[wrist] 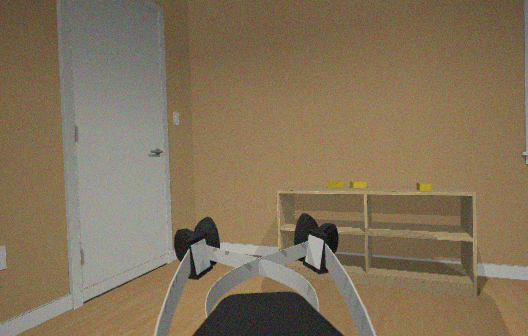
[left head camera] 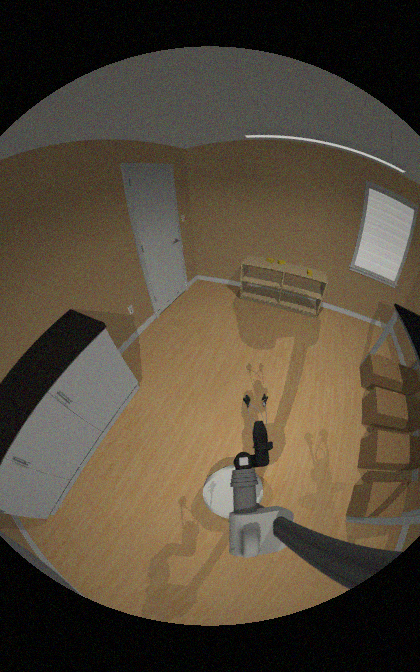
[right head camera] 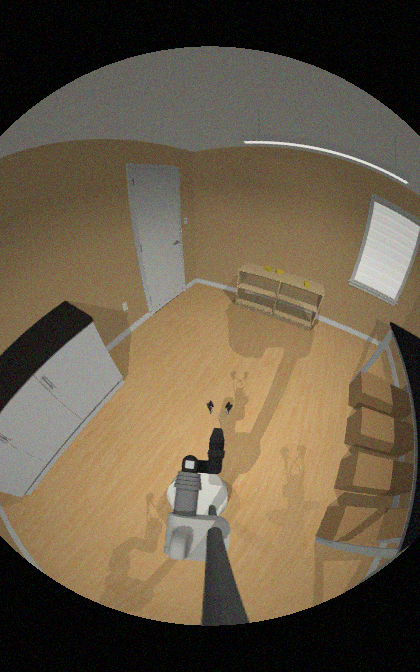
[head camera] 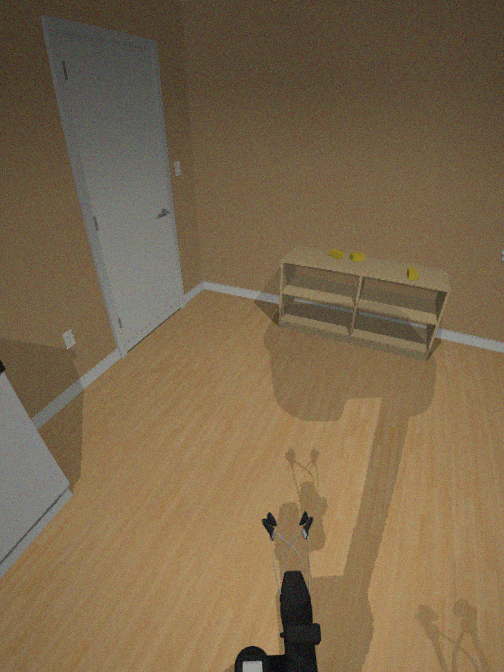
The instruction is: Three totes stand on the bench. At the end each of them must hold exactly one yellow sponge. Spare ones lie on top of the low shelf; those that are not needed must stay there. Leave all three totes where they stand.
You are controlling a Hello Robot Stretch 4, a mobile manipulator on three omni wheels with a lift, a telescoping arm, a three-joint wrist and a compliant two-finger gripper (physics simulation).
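Where they show: gripper, fingertip midpoint: (wrist: 256, 234) (left head camera: 254, 394) (right head camera: 219, 400) (head camera: 286, 512); robot's base, origin of the base link: (left head camera: 231, 490) (right head camera: 198, 494).
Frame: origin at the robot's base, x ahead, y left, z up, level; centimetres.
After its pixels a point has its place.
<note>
The low shelf (head camera: 382, 265) @(z 58.2, x 237.3, y -105.6 cm) (left head camera: 295, 268) @(z 58.2, x 231.4, y -105.4 cm) (right head camera: 292, 278) @(z 58.3, x 232.9, y -105.7 cm) (wrist: 475, 240) @(z 30.6, x 196.2, y -138.7 cm) stands against the far wall, right of the door. Three yellow sponges lie on its top: a left one (head camera: 336, 254) @(z 61.6, x 250.8, y -72.7 cm) (left head camera: 270, 260) @(z 61.1, x 250.1, y -73.2 cm) (right head camera: 268, 269) @(z 60.7, x 249.9, y -73.7 cm) (wrist: 335, 185) @(z 60.3, x 250.4, y -73.0 cm), one close beside it (head camera: 357, 256) @(z 62.1, x 245.6, y -87.9 cm) (left head camera: 281, 262) @(z 60.5, x 245.7, y -88.7 cm) (right head camera: 279, 271) @(z 61.2, x 245.7, y -89.1 cm) (wrist: 358, 185) @(z 60.2, x 245.7, y -88.4 cm), and one farther right (head camera: 412, 274) @(z 62.1, x 212.3, y -117.6 cm) (left head camera: 309, 272) @(z 61.9, x 212.6, y -118.0 cm) (right head camera: 306, 284) @(z 61.4, x 212.1, y -118.4 cm) (wrist: 424, 187) @(z 60.5, x 212.2, y -118.0 cm). My gripper (head camera: 287, 523) @(z 74.9, x 48.2, y -9.3 cm) (left head camera: 256, 400) @(z 74.9, x 48.2, y -9.3 cm) (right head camera: 219, 407) @(z 74.9, x 48.2, y -9.3 cm) (wrist: 256, 234) @(z 74.9, x 48.2, y -9.3 cm) is open and empty, above the floor and well short of the shelf. The totes do not show.
A white cabinet (left head camera: 85, 400) @(z 50.9, x 51.1, y 104.3 cm) (right head camera: 65, 385) @(z 55.0, x 50.9, y 104.4 cm) with a dark top stands at the left. A black-topped table (left head camera: 412, 325) @(z 88.7, x 76.9, y -165.3 cm) (right head camera: 412, 350) @(z 88.6, x 71.7, y -171.3 cm) is cut off at the right edge, with several brown boxes low beside its metal legs. A door (head camera: 124, 162) @(z 131.6, x 248.5, y 77.1 cm) (wrist: 115, 150) @(z 90.1, x 242.9, y 79.8 cm) is in the left wall.
</note>
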